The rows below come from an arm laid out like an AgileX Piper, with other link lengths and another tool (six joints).
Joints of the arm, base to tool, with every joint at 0 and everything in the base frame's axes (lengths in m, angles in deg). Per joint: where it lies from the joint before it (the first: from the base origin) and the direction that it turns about. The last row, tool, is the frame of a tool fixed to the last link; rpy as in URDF.
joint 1: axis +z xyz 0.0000 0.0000 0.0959
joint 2: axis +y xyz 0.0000 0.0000 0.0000
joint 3: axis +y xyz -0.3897 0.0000 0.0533
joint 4: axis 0.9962 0 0.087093 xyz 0.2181 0.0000 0.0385
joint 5: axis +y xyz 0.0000 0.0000 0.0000
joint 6: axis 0.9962 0 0.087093 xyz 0.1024 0.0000 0.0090
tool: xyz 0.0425 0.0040 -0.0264 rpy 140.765 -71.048 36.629
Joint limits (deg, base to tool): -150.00..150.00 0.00..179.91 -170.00..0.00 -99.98..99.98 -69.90..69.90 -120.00..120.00
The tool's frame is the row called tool.
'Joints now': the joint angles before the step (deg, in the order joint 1, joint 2, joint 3, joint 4, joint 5, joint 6). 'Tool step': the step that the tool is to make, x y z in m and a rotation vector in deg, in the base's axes. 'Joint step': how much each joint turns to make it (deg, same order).
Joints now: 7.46 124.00 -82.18 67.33 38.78 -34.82
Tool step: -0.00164 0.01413 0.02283 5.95 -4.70 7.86
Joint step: 0.00 0.00 -2.82 5.88 8.05 -8.32
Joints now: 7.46 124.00 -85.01 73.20 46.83 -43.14
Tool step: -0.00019 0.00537 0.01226 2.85 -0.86 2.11
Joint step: 0.00 -0.05 -1.68 1.49 3.26 -0.55
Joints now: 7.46 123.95 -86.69 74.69 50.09 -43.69
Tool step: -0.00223 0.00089 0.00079 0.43 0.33 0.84
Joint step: 0.00 0.00 0.00 -0.06 1.00 0.01
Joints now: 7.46 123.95 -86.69 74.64 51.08 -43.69
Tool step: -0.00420 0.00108 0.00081 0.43 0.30 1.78
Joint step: 0.00 0.00 0.01 -0.37 1.75 -0.31
